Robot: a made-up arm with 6 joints. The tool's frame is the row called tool.
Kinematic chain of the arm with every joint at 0, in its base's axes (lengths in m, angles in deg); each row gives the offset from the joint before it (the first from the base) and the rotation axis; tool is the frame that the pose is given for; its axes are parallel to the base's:
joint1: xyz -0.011 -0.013 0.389 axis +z
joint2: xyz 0.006 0.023 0.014 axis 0.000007 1 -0.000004
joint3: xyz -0.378 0.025 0.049 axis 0.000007 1 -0.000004
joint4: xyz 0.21 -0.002 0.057 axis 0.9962 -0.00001 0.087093
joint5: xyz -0.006 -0.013 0.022 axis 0.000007 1 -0.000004
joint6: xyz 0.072 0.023 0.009 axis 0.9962 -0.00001 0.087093
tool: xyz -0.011 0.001 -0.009
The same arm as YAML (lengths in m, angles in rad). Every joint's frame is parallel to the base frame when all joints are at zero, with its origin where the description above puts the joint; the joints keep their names.
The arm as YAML. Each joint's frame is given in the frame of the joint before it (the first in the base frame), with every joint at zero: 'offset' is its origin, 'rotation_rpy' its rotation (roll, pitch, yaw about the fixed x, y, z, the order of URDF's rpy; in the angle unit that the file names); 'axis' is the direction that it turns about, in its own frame. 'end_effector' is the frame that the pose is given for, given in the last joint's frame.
length_unit: m
angle_unit: rad
chain:
  - id: joint1
    offset: [-0.011, -0.013, 0.389]
    rotation_rpy: [0.0, 0.0, 0.0]
    axis: "+z"
  - id: joint2
    offset: [0.006, 0.023, 0.014]
    rotation_rpy: [0.0, 0.0, 0.0]
    axis: "+y"
  - id: joint3
    offset: [-0.378, 0.025, 0.049]
    rotation_rpy: [0.0, 0.0, 0.0]
    axis: "+y"
  - id: joint4
    offset: [0.21, -0.002, 0.057]
    rotation_rpy: [0.0, 0.0, 0.0]
    axis: [0.9962, 0.0, 0.0871]
  - id: joint5
    offset: [-0.006, -0.013, 0.022]
    rotation_rpy: [0.0, 0.0, 0.0]
    axis: "+y"
  - id: joint6
    offset: [0.072, 0.023, 0.009]
    rotation_rpy: [0.0, 0.0, 0.0]
    axis: [0.9962, 0.0, 0.0871]
end_effector:
  offset: [-0.011, 0.001, -0.009]
  rotation_rpy: [0.0, 0.0, 0.0]

